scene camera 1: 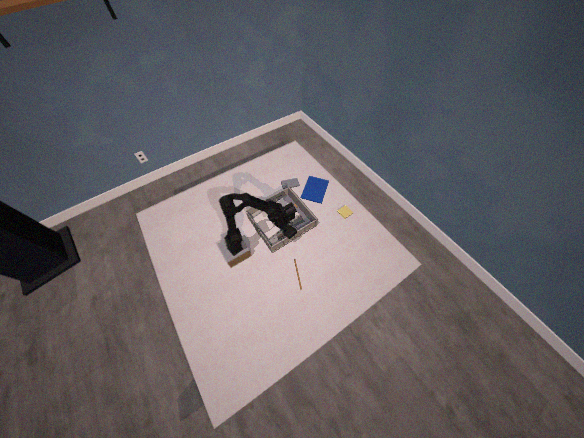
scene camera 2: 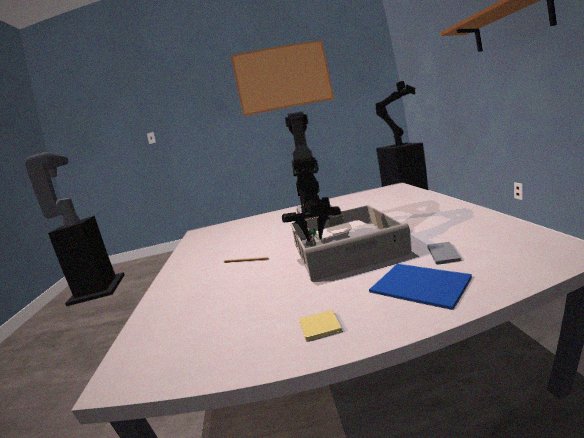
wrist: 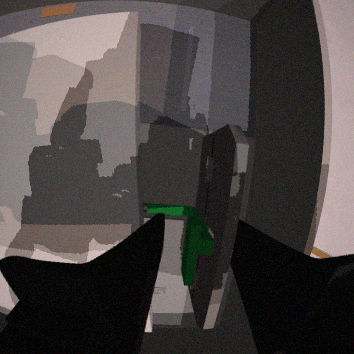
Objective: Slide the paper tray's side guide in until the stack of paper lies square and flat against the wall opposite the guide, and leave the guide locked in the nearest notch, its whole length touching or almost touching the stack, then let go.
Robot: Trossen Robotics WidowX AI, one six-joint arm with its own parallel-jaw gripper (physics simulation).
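Seen in the pictures: gripper, between the fingertips: point(scene camera 1: 286, 231); arm's base, origin of its link: point(scene camera 1: 235, 248).
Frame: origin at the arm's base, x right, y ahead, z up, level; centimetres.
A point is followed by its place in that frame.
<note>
The grey paper tray point(scene camera 1: 311, 225) {y 43.6, x 16.5, z -3.7 cm} point(scene camera 2: 360, 255) {y 50.0, x 2.8, z -4.2 cm} point(wrist: 287, 125) {y 35.4, x 15.1, z -2.6 cm} stands on the table beneath the arm. The white paper stack point(scene camera 2: 352, 229) {y 28.2, x -5.4, z -4.2 cm} point(wrist: 107, 115) {y 36.3, x 4.1, z -4.2 cm} lies in it, at the left in the wrist view. The dark upright side guide point(wrist: 220, 200) {y 31.4, x 10.0, z -1.3 cm} stands right of the stack, slightly slanted, with a strip of tray floor between them. Its green latch piece point(wrist: 197, 245) {y 29.8, x 8.7, z -0.2 cm} reaches toward the stack's edge. My gripper point(scene camera 2: 315, 240) {y 29.7, x 9.1, z -3.6 cm} point(wrist: 192, 219) {y 29.7, x 9.1, z -3.6 cm} is partly open, down in the tray, with one finger on each side of the guide and latch, gripping neither. The wall opposite the guide and the notches cannot be made out.
A brown pencil point(scene camera 1: 298, 274) {y 17.9, x 32.6, z -7.6 cm} point(scene camera 2: 246, 260) {y 18.5, x 31.8, z -7.9 cm} lies beside the tray. A blue folder point(scene camera 1: 315, 189) {y 67.9, x -3.6, z -7.5 cm} point(scene camera 2: 422, 285) {y 69.7, x -3.4, z -7.5 cm}, a grey flat box point(scene camera 1: 290, 183) {y 58.5, x -19.3, z -7.3 cm} point(scene camera 2: 444, 252) {y 59.7, x -19.1, z -7.3 cm} and a yellow note pad point(scene camera 1: 345, 211) {y 69.2, x 22.7, z -7.3 cm} point(scene camera 2: 321, 325) {y 70.1, x 22.5, z -7.3 cm} lie on the table. The tray walls rise around my fingers.
</note>
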